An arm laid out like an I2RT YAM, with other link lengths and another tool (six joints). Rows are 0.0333 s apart.
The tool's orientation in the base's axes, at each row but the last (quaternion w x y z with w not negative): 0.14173 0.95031 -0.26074 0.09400; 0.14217 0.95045 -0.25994 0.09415; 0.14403 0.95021 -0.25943 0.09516; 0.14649 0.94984 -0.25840 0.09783; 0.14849 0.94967 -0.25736 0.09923; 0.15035 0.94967 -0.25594 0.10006; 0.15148 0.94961 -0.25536 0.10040; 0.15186 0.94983 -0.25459 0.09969
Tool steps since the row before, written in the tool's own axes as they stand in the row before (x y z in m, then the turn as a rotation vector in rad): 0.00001 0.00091 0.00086 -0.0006 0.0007 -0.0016; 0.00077 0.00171 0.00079 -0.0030 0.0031 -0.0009; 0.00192 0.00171 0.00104 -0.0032 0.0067 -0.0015; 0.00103 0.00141 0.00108 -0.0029 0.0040 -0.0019; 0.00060 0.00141 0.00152 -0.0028 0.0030 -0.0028; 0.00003 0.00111 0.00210 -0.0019 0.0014 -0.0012; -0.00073 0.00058 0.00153 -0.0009 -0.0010 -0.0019; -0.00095 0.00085 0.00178 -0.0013 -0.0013 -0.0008
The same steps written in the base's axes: -0.00038 -0.00103 -0.00061 -0.0010 0.0002 0.0015; -0.00016 -0.00202 -0.00017 -0.0043 -0.0009 0.0008; 0.00085 -0.00264 -0.00010 -0.0064 -0.0035 0.0021; 0.00026 -0.00199 -0.00042 -0.0047 -0.0013 0.0019; -0.00005 -0.00194 -0.00094 -0.0042 -0.0003 0.0026; -0.00031 -0.00164 -0.00169 -0.0025 0.0001 0.0009; -0.00075 -0.00066 -0.00149 -0.0005 0.0019 0.0013; -0.00105 -0.00087 -0.00171 -0.0005 0.0019 0.0001
